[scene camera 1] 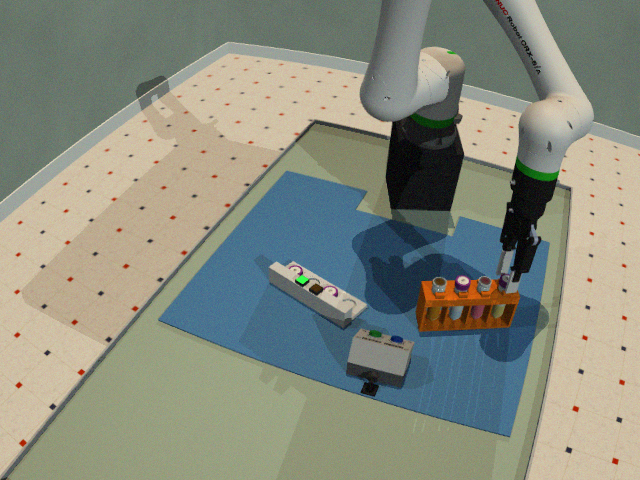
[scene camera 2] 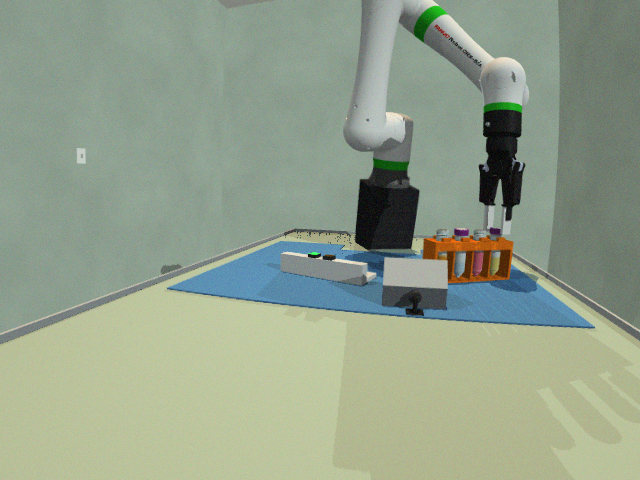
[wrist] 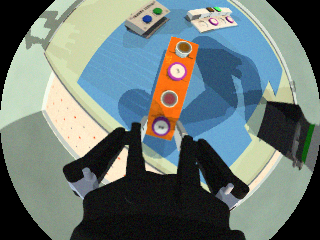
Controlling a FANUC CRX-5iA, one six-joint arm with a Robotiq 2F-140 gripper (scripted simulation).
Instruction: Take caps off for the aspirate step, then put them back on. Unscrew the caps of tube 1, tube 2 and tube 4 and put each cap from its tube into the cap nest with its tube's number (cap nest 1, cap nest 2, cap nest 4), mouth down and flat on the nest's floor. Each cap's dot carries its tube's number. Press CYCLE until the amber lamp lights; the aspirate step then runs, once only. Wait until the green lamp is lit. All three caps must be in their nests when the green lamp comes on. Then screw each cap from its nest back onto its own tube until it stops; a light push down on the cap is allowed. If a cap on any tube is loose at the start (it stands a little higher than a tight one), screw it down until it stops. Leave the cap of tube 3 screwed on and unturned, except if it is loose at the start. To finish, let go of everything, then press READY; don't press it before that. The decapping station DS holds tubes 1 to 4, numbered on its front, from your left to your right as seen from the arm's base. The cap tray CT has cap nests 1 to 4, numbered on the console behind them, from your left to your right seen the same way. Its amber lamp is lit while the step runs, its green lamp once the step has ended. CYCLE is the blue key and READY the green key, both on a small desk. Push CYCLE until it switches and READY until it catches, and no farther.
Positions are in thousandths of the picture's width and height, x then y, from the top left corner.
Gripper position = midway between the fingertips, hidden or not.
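Visible here: my gripper (scene camera 2: 776,484), which is the gripper (scene camera 1: 790,589) and, in the wrist image, the gripper (wrist: 505,523).
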